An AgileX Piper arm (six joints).
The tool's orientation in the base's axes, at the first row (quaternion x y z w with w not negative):
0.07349 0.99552 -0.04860 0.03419
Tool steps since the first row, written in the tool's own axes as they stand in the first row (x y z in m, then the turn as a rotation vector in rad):
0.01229 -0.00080 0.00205 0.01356 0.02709 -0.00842
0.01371 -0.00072 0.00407 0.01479 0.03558 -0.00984
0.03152 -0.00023 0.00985 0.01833 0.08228 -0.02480
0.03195 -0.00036 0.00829 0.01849 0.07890 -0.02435
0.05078 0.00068 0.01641 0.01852 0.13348 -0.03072
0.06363 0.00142 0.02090 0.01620 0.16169 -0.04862
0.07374 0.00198 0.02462 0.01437 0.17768 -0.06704
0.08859 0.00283 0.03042 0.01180 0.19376 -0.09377
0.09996 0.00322 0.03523 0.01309 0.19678 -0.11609
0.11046 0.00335 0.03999 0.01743 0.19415 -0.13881
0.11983 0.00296 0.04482 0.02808 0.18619 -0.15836
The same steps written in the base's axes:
-0.01212 0.00076 -0.00289 -0.00984 0.02947 0.00486
-0.01339 0.00084 -0.00501 -0.00987 0.03814 0.00539
-0.03054 0.00328 -0.01213 -0.00729 0.08615 0.01570
-0.03108 0.00337 -0.01060 -0.00792 0.08280 0.01555
-0.04901 0.00626 -0.02018 -0.00017 0.13718 0.01686
-0.06131 0.00837 -0.02567 0.00525 0.16645 0.03222
-0.07097 0.00999 -0.03017 0.00832 0.18380 0.04919
-0.08515 0.01236 -0.03713 0.01164 0.20198 0.07444
-0.09602 0.01388 -0.04280 0.00946 0.20741 0.09623
-0.10607 0.01502 -0.04832 0.00339 0.20776 0.11871
-0.11508 0.01549 -0.05379 -0.00950 0.20343 0.13805

